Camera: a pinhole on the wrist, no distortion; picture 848 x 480 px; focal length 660.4 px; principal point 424.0 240.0 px. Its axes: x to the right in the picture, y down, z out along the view. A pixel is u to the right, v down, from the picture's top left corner.
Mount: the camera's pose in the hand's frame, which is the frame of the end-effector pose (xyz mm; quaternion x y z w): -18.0 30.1 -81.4 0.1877 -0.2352 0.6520 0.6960
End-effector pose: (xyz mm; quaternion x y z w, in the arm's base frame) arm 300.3 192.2 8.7 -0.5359 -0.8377 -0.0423 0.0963
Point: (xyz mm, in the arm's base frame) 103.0 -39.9 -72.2
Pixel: 45 446
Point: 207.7 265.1 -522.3
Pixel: 790 187
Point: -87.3 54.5 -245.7
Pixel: 235 177
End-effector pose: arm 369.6 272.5 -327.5 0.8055 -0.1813 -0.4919 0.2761
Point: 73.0 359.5 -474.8
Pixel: 523 288
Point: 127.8 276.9 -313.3
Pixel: 798 465
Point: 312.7 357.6 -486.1
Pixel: 257 31
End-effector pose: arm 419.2 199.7 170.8 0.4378 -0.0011 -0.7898 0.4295
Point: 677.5 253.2 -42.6
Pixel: behind the camera
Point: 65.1 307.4 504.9
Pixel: 547 434
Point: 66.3 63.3 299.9
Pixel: 657 31
